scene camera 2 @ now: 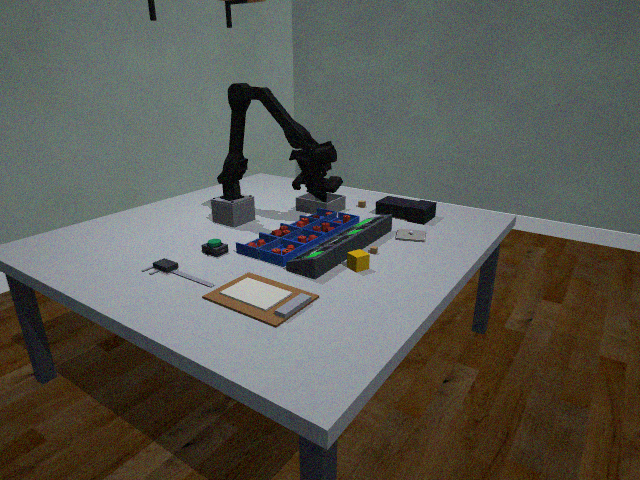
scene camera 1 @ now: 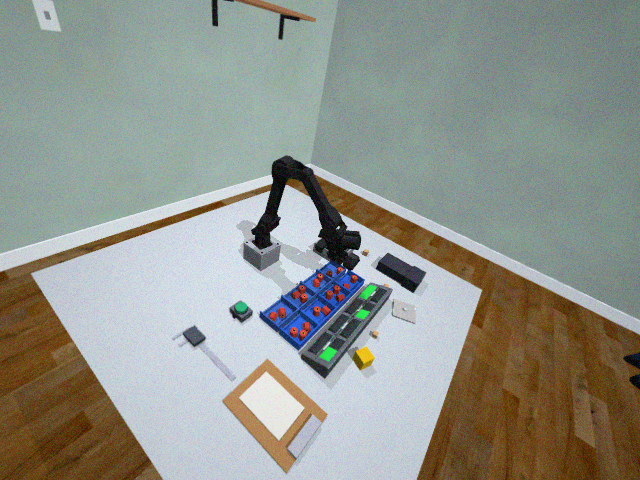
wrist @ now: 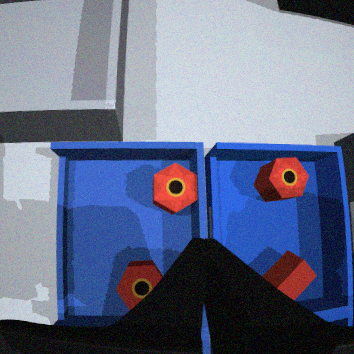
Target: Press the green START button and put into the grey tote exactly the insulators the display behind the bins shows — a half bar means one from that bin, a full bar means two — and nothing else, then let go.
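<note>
My gripper (scene camera 1: 351, 265) (scene camera 2: 324, 198) (wrist: 201, 248) is shut and empty, above the two far-end blue bins (scene camera 2: 264, 256) (wrist: 130, 146). In the wrist view the left bin holds an upright red insulator (wrist: 175, 187) and another (wrist: 137, 271) partly behind a finger. The right bin holds a tilted insulator (wrist: 289, 165) and one (wrist: 292, 280) that seems to lie on its side. The display (scene camera 1: 313, 362) (scene camera 2: 300, 268) shows three green bars, one larger. The grey tote (scene camera 2: 305, 204) stands behind the gripper; its inside is hidden. The green START button (scene camera 1: 241, 307) (scene camera 2: 214, 242) stands left of the bins.
A dark box (scene camera 1: 400, 270) (scene camera 2: 405, 208) stands beyond the display. A yellow cube (scene camera 1: 363, 358) (scene camera 2: 357, 260), a white plate (scene camera 1: 403, 311) and small wooden blocks lie near the display. A caliper (scene camera 1: 194, 335) and a clipboard (scene camera 1: 242, 391) (scene camera 2: 227, 304) lie nearer the front.
</note>
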